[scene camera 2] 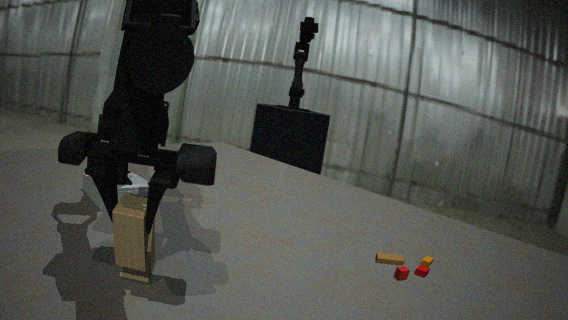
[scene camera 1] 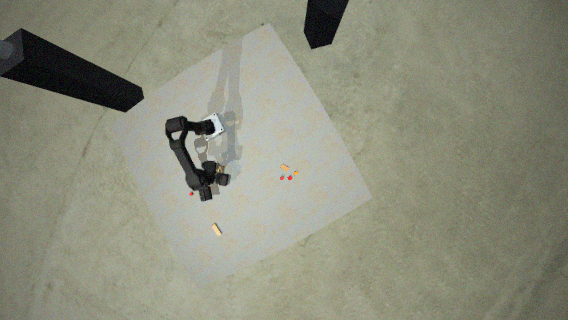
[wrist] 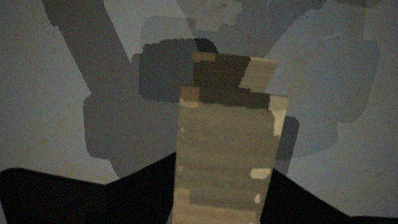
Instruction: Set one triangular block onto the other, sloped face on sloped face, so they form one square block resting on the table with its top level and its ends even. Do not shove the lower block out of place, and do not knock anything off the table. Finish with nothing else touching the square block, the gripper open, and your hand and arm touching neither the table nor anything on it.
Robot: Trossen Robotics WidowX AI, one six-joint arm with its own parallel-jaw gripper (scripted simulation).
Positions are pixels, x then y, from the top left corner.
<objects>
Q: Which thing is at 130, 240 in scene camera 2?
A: A tan triangular block.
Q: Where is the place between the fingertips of my gripper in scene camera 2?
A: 132, 229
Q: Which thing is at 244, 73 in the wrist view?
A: A tan triangular block.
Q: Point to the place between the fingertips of my gripper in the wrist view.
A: At 219, 163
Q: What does my gripper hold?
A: A tan triangular block.
</objects>
